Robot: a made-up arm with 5 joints. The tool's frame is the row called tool.
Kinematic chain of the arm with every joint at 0, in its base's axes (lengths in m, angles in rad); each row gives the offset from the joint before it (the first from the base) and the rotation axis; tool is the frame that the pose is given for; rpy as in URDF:
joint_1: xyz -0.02 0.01 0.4 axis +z
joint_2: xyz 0.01 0.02 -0.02 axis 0 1 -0.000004
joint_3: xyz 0.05 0.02 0.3 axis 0 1 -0.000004
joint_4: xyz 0.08 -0.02 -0.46 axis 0 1 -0.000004
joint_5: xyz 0.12 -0.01 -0.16 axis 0 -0.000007 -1
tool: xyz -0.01 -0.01 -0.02 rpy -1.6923 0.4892 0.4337
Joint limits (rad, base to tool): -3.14..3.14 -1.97..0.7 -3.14..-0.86 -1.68..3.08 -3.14..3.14
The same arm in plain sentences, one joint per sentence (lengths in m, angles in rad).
The arm has five revolute joints in a row. What follows holds with every joint at zero, and every direction is one of the base frame's. Joint 1 is mounted 0.02 m along -x and 0.01 m along +y and 0.4 m along +z from the base frame's origin and rotates about +z, from -3.14 to 3.14 rad. Joint 2 is mounted 0.01 m along +x and 0.02 m along +y and 0.02 m along -z from joint 1 and rotates about +y, from -1.97 to 0.7 rad. Joint 3 is mounted 0.05 m along +x and 0.02 m along +y and 0.3 m along +z from joint 2 and rotates about +y, from -3.14 to -0.86 rad. Joint 4 is mounted 0.08 m along +x and 0.02 m along -y and 0.46 m along -z from joint 3 and rotates about +y, from -1.68 to 3.08 rad. Joint 5 is mounted 0.12 m along +x and 0.01 m along -y and 0.16 m along -z from joint 4 and rotates about -z, from -3.14 to 3.14 rad. The tool frame, which is the frame that the pose is given for, is mounted 0.01 m along -x and 0.01 m along -y and 0.02 m along -z from joint 5; its axes are the base frame's turned by roll -1.6923, pitch 0.4892 and yaw 0.4337 rad (as in URDF: about the fixed x, then y, then z).
